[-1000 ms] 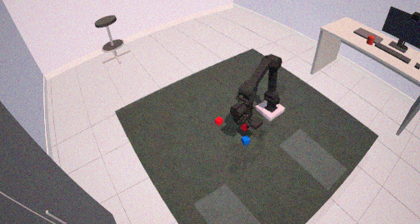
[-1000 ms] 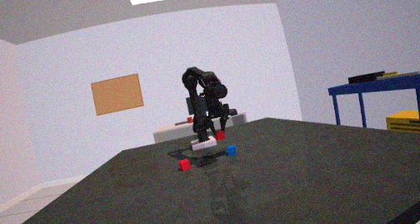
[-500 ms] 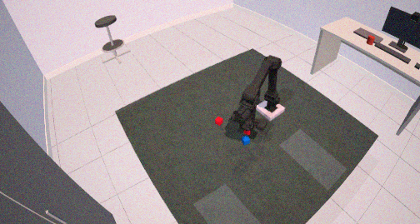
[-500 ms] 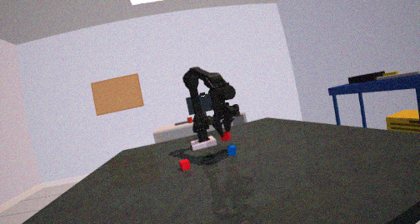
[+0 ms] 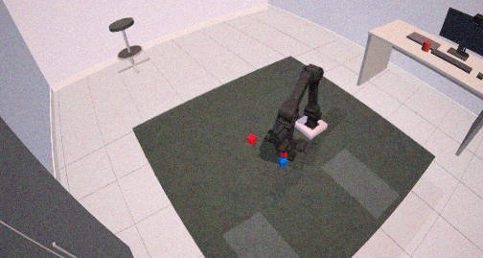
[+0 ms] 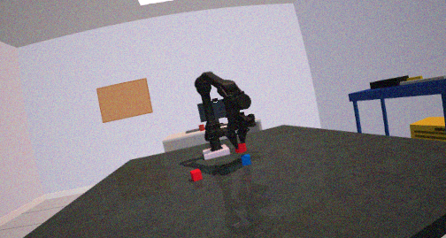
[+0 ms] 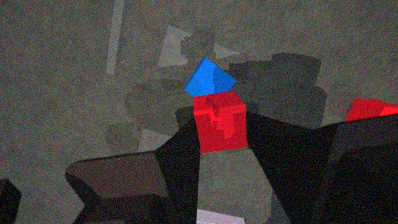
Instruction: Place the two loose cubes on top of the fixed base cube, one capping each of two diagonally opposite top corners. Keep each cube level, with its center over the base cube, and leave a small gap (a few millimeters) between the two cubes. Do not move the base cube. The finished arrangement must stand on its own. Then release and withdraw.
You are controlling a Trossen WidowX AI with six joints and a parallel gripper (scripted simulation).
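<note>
My gripper tip is now 50 mm above the blue base cube, 20 mm short of it and 10 mm to the right of it.
</note>
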